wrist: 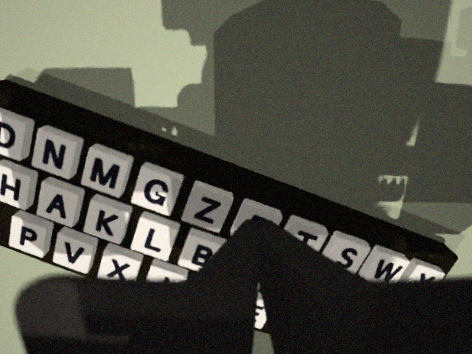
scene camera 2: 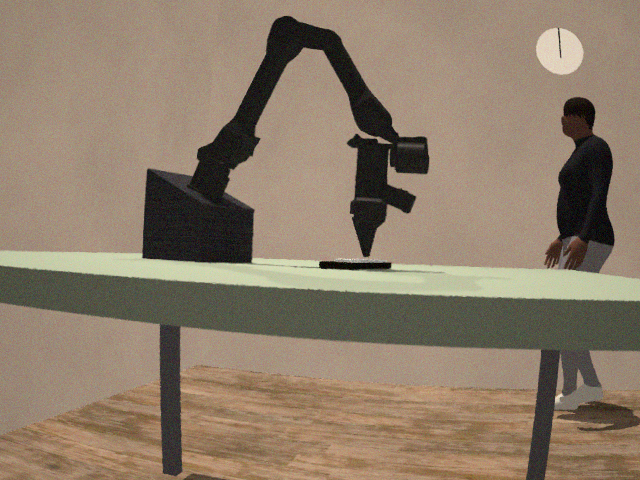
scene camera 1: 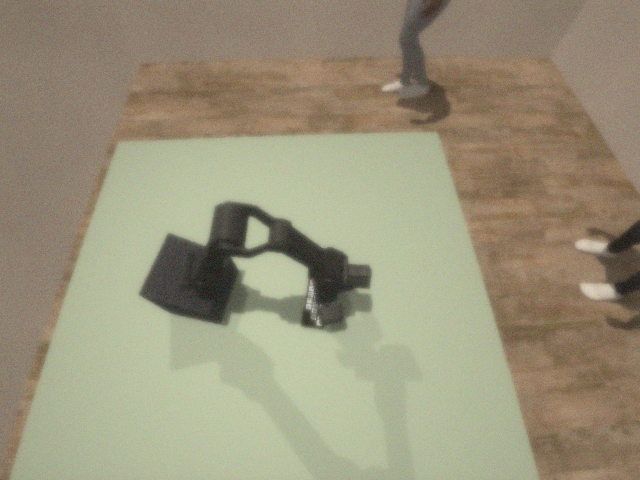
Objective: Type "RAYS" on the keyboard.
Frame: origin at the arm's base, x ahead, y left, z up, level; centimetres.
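Where they show: gripper, fingertip midpoint: (wrist: pixel 256 232) (scene camera 2: pixel 366 257) (scene camera 1: pixel 323 297); arm's base, link origin: (scene camera 2: pixel 204 191) (scene camera 1: pixel 192 277).
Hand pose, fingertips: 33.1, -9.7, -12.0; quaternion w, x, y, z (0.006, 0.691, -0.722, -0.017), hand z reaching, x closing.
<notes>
Things, the pixels of their top centre, and the offset from my fingertips, as dx, dy, dz.
- black keyboard, top centre: (wrist: pixel 213 260) (scene camera 2: pixel 358 259) (scene camera 1: pixel 317 293) -1.4, +1.5, -0.5
- Z key, top centre: (wrist: pixel 207 210) +0.6, +1.7, -0.5
- T key, top centre: (wrist: pixel 303 243) -0.8, -1.7, -0.5
- S key, top centre: (wrist: pixel 346 258) -1.5, -3.5, -0.5
- Y key, top centre: (wrist: pixel 422 283) -2.9, -6.9, -0.5
The black keyboard (scene camera 1: pixel 310 304) (scene camera 2: pixel 355 265) (wrist: pixel 210 157) lies on the table, slanted in the wrist view. My gripper (scene camera 2: pixel 366 255) (wrist: pixel 256 232) is shut and empty, pointing down with its fingertips at or just above the keys. In the wrist view the fingertips cover most of the key between the Z key (wrist: pixel 207 207) and the T key (wrist: pixel 311 236); its letter is hidden. The A key (wrist: pixel 59 206) is at the left, in the second row. The S key (wrist: pixel 347 256) is right of T. The Y key (wrist: pixel 425 274) is partly hidden at the right end. Contact cannot be made out.
The pale green table (scene camera 1: pixel 155 413) (scene camera 2: pixel 289 315) holds the arm's dark base (scene camera 1: pixel 178 276) (scene camera 2: pixel 196 227). The arm's shadow falls across the table and part of the keys. A person (scene camera 2: pixel 584 191) stands behind the table. Another person's white shoes (scene camera 1: pixel 599 291) show at the right in scene camera 1.
</notes>
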